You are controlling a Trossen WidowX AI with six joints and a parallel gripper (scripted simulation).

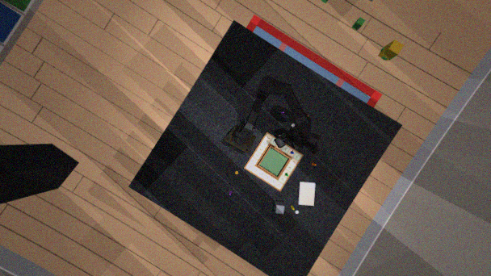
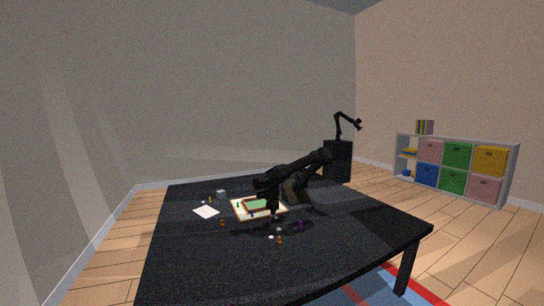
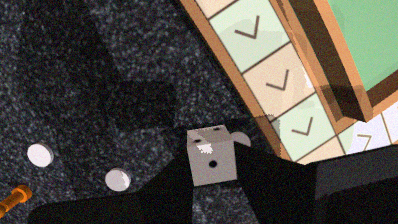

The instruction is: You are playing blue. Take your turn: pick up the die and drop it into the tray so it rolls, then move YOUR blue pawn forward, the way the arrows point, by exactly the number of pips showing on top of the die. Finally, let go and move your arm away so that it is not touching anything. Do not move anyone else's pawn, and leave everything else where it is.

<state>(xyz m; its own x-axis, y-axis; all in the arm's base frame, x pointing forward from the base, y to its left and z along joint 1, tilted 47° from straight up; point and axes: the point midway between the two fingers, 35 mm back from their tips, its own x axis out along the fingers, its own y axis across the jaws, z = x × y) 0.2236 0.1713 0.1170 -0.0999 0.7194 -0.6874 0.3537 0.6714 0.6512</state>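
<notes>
Right now my gripper tip is 10 cm short of the blue pawn, 6 cm to the left of it and 1 cm above it. Round my gripper tip: white die: right at my gripper tip; green pawn: 20 cm to the right, 16 cm ahead, 1 cm below; white block: 35 cm ahead, 22 cm to the right, 4 cm below.
</notes>
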